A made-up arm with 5 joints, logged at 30 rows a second.
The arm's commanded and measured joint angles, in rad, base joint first. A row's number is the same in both.
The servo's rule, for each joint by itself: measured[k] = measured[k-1] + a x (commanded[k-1-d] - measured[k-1]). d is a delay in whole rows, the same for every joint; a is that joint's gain. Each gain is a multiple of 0.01, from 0.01 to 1. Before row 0 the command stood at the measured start. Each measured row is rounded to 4 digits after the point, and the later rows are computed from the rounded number. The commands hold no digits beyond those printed.
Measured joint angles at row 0: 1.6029, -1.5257, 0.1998, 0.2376, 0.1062
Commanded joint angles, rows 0 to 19: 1.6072, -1.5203, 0.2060, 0.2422, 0.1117; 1.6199, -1.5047, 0.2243, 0.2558, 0.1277; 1.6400, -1.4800, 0.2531, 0.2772, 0.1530; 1.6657, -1.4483, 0.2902, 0.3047, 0.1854; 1.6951, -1.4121, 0.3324, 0.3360, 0.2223; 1.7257, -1.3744, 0.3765, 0.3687, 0.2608; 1.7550, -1.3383, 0.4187, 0.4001, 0.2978; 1.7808, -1.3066, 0.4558, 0.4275, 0.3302; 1.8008, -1.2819, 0.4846, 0.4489, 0.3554; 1.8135, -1.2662, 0.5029, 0.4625, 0.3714; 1.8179, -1.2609, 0.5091, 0.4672, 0.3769; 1.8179, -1.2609, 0.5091, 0.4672, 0.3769; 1.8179, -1.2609, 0.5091, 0.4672, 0.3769; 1.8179, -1.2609, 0.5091, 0.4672, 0.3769; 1.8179, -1.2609, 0.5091, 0.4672, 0.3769; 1.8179, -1.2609, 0.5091, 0.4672, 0.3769; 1.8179, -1.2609, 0.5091, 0.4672, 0.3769; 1.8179, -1.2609, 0.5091, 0.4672, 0.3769; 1.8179, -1.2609, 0.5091, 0.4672, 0.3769; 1.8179, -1.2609, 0.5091, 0.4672, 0.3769
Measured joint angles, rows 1 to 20: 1.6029, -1.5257, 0.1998, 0.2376, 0.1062; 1.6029, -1.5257, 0.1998, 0.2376, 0.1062; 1.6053, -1.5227, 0.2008, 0.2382, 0.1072; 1.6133, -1.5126, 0.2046, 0.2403, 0.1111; 1.6280, -1.4943, 0.2124, 0.2447, 0.1191; 1.6487, -1.4685, 0.2248, 0.2519, 0.1317; 1.6742, -1.4369, 0.2420, 0.2620, 0.1489; 1.7025, -1.4019, 0.2635, 0.2748, 0.1702; 1.7314, -1.3663, 0.2883, 0.2898, 0.1944; 1.7586, -1.3329, 0.3151, 0.3063, 0.2202; 1.7818, -1.3043, 0.3422, 0.3234, 0.2459; 1.7992, -1.2830, 0.3679, 0.3401, 0.2697; 1.8095, -1.2706, 0.3905, 0.3554, 0.2901; 1.8141, -1.2652, 0.4095, 0.3688, 0.3066; 1.8162, -1.2628, 0.4254, 0.3806, 0.3200; 1.8171, -1.2617, 0.4388, 0.3910, 0.3308; 1.8175, -1.2613, 0.4500, 0.4001, 0.3396; 1.8177, -1.2611, 0.4595, 0.4082, 0.3467; 1.8178, -1.2610, 0.4674, 0.4153, 0.3524; 1.8179, -1.2609, 0.4741, 0.4215, 0.3571
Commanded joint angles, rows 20 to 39: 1.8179, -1.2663, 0.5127, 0.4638, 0.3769; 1.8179, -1.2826, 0.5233, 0.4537, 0.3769; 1.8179, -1.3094, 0.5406, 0.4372, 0.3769; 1.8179, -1.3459, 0.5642, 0.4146, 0.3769; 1.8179, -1.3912, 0.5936, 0.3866, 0.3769; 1.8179, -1.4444, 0.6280, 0.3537, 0.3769; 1.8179, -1.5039, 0.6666, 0.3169, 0.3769; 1.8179, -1.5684, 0.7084, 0.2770, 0.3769; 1.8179, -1.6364, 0.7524, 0.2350, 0.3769; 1.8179, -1.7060, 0.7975, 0.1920, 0.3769; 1.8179, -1.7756, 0.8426, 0.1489, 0.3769; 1.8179, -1.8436, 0.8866, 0.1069, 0.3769; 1.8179, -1.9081, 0.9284, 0.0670, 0.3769; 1.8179, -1.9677, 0.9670, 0.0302, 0.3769; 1.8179, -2.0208, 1.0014, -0.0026, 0.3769; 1.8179, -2.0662, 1.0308, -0.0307, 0.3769; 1.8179, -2.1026, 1.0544, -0.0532, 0.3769; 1.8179, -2.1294, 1.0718, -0.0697, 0.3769; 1.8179, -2.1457, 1.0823, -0.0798, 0.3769; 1.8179, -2.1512, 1.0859, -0.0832, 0.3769
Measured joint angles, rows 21 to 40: 1.8179, -1.2609, 0.4797, 0.4270, 0.3609; 1.8179, -1.2609, 0.4844, 0.4318, 0.3639; 1.8179, -1.2639, 0.4889, 0.4356, 0.3664; 1.8179, -1.2744, 0.4944, 0.4378, 0.3684; 1.8179, -1.2940, 0.5018, 0.4377, 0.3700; 1.8179, -1.3231, 0.5118, 0.4349, 0.3713; 1.8179, -1.3612, 0.5249, 0.4291, 0.3724; 1.8179, -1.4078, 0.5414, 0.4201, 0.3733; 1.8179, -1.4616, 0.5614, 0.4077, 0.3740; 1.8179, -1.5214, 0.5849, 0.3920, 0.3746; 1.8179, -1.5858, 0.6117, 0.3732, 0.3750; 1.8179, -1.6531, 0.6414, 0.3515, 0.3754; 1.8179, -1.7217, 0.6736, 0.3272, 0.3757; 1.8179, -1.7900, 0.7077, 0.3008, 0.3759; 1.8179, -1.8561, 0.7430, 0.2727, 0.3761; 1.8179, -1.9186, 0.7788, 0.2436, 0.3763; 1.8179, -1.9758, 0.8144, 0.2141, 0.3764; 1.8179, -2.0264, 0.8490, 0.1847, 0.3765; 1.8179, -2.0691, 0.8819, 0.1562, 0.3766; 1.8179, -2.1029, 0.9123, 0.1291, 0.3767
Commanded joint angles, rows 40 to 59: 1.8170, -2.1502, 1.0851, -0.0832, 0.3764; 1.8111, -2.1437, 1.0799, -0.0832, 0.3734; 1.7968, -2.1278, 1.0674, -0.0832, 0.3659; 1.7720, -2.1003, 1.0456, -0.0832, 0.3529; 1.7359, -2.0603, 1.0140, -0.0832, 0.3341; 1.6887, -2.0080, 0.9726, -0.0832, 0.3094; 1.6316, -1.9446, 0.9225, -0.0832, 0.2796; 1.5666, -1.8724, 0.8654, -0.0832, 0.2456; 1.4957, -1.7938, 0.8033, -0.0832, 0.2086; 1.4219, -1.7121, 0.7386, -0.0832, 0.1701; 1.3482, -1.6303, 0.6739, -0.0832, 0.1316; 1.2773, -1.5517, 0.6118, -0.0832, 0.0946; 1.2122, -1.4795, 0.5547, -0.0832, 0.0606; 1.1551, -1.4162, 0.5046, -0.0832, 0.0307; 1.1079, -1.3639, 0.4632, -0.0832, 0.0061; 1.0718, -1.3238, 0.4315, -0.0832, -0.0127; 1.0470, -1.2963, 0.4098, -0.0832, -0.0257; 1.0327, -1.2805, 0.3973, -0.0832, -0.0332; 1.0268, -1.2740, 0.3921, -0.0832, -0.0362; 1.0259, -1.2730, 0.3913, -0.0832, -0.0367
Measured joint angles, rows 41 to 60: 1.8179, -2.1269, 0.9395, 0.1040, 0.3767; 1.8179, -2.1405, 0.9629, 0.0815, 0.3767; 1.8174, -2.1459, 0.9825, 0.0617, 0.3766; 1.8139, -2.1447, 0.9981, 0.0443, 0.3760; 1.8045, -2.1352, 1.0092, 0.0290, 0.3741; 1.7866, -2.1157, 1.0150, 0.0155, 0.3701; 1.7587, -2.0847, 1.0148, 0.0037, 0.3633; 1.7202, -2.0417, 1.0080, -0.0067, 0.3531; 1.6715, -1.9873, 0.9943, -0.0159, 0.3391; 1.6138, -1.9230, 0.9737, -0.0240, 0.3213; 1.5488, -1.8506, 0.9464, -0.0311, 0.2999; 1.4790, -1.7730, 0.9132, -0.0374, 0.2752; 1.4071, -1.6931, 0.8749, -0.0429, 0.2479; 1.3357, -1.6139, 0.8328, -0.0477, 0.2188; 1.2678, -1.5386, 0.7883, -0.0520, 0.1887; 1.2058, -1.4701, 0.7429, -0.0557, 0.1587; 1.1520, -1.4106, 0.6981, -0.0590, 0.1297; 1.1079, -1.3620, 0.6554, -0.0619, 0.1026; 1.0744, -1.3252, 0.6161, -0.0645, 0.0782; 1.0515, -1.3002, 0.5811, -0.0667, 0.0570
